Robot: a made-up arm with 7 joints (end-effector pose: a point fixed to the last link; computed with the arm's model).
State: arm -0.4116 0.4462 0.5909 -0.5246 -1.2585 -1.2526 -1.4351
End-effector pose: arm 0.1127 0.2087 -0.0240 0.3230 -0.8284 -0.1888 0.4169
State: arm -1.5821 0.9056 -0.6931 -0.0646 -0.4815 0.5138 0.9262
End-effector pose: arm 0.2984 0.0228 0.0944 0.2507 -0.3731 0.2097 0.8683
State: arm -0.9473 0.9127 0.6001 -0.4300 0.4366 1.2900 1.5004
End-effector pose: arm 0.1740 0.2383 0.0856 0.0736 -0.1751 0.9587 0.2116
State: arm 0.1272 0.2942 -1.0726 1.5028 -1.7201 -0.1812 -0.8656
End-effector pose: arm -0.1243 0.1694 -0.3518 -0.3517 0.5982 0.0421 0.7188
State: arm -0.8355 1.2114 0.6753 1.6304 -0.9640 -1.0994 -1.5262
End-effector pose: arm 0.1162 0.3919 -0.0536 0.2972 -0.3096 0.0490 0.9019
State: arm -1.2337 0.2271 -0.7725 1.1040 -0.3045 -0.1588 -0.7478
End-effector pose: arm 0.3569 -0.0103 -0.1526 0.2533 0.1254 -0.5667 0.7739
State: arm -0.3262 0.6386 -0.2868 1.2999 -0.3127 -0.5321 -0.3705
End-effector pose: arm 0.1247 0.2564 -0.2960 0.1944 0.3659 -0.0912 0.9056
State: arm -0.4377 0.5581 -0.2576 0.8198 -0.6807 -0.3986 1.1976
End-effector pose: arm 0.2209 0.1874 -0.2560 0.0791 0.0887 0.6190 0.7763
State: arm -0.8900 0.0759 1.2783 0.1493 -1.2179 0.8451 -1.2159
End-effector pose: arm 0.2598 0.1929 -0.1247 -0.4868 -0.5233 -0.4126 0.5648
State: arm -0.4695 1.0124 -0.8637 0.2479 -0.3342 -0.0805 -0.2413
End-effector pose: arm 0.2050 0.1556 -0.2217 0.3488 0.2458 -0.3900 0.8160
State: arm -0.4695 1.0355 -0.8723 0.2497 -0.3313 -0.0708 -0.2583
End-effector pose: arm 0.2039 0.1618 -0.2205 0.3580 0.2600 -0.3923 0.8065
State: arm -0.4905 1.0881 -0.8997 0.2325 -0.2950 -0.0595 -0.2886
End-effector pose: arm 0.2054 0.1693 -0.2129 0.3919 0.2701 -0.4062 0.7801
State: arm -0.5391 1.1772 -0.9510 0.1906 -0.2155 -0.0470 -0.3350
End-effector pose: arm 0.2094 0.1781 -0.1971 0.4546 0.2765 -0.4303 0.7292
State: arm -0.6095 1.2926 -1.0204 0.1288 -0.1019 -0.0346 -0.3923
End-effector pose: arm 0.2134 0.1874 -0.1750 0.5334 0.2831 -0.4535 0.6554
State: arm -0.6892 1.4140 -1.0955 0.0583 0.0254 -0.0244 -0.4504
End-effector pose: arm 0.2148 0.1957 -0.1510 0.6094 0.2916 -0.4666 0.5709
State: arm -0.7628 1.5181 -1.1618 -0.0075 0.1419 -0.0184 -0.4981
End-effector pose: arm 0.2137 0.2012 -0.1302 0.6681 0.2991 -0.4690 0.4943
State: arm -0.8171 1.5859 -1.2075 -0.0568 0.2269 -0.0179 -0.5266
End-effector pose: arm 0.2118 0.2030 -0.1163 0.7048 0.3000 -0.4673 0.4415
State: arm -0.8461 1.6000 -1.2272 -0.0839 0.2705 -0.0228 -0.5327
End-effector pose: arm 0.2119 0.1991 -0.1121 0.7207 0.2875 -0.4707 0.4200
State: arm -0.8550 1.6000 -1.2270 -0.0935 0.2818 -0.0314 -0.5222
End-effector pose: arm 0.2126 0.1962 -0.1105 0.7264 0.2736 -0.4716 0.4185
